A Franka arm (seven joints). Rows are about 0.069 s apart.
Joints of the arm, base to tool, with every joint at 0 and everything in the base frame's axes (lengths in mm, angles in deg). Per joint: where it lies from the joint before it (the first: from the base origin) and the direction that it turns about. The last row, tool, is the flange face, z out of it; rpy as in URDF.
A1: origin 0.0 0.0 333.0 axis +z
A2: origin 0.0 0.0 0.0 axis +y
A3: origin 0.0 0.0 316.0 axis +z
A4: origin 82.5 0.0 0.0 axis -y
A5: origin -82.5 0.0 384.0 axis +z
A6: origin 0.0 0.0 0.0 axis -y
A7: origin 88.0 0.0 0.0 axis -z
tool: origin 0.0 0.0 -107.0 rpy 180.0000 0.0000 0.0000
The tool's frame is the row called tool.
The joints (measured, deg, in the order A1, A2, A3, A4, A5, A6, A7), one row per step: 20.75 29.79 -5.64 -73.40 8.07 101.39 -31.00; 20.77 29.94 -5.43 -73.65 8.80 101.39 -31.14; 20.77 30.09 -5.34 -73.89 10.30 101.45 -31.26; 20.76 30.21 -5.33 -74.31 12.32 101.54 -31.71; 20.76 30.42 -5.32 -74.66 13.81 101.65 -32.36; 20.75 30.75 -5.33 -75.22 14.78 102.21 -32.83; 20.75 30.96 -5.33 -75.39 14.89 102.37 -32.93; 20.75 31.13 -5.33 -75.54 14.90 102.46 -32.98; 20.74 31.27 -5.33 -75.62 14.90 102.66 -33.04; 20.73 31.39 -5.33 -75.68 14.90 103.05 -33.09; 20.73 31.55 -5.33 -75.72 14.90 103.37 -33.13; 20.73 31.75 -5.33 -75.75 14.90 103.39 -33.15; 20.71 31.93 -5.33 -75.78 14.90 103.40 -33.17; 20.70 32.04 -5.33 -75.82 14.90 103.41 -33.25
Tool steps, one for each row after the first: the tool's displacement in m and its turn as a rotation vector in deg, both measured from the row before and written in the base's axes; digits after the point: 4 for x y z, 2 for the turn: -0.0011 0.0031 -0.0039 0.67 0.59 0.16; -0.0009 0.0029 -0.0035 1.35 0.70 -0.18; -0.0011 0.0026 -0.0044 1.79 0.89 -0.08; -0.0007 0.0021 -0.0049 1.31 0.71 0.23; 0.0002 0.0009 -0.0076 0.79 0.47 0.05; 0.0002 0.0001 -0.0037 0.02 0.22 0.03; 0.0001 0.0000 -0.0032 -0.07 0.21 0.02; 0.0005 -0.0001 -0.0021 -0.02 0.01 0.00; 0.0008 -0.0001 -0.0014 0.02 -0.21 -0.04; 0.0008 0.0001 -0.0019 0.00 -0.13 -0.03; 0.0002 0.0001 -0.0027 -0.07 0.19 0.01; 0.0003 -0.0002 -0.0025 -0.07 0.18 0.00; 0.0001 -0.0001 -0.0017 -0.04 0.12 0.06
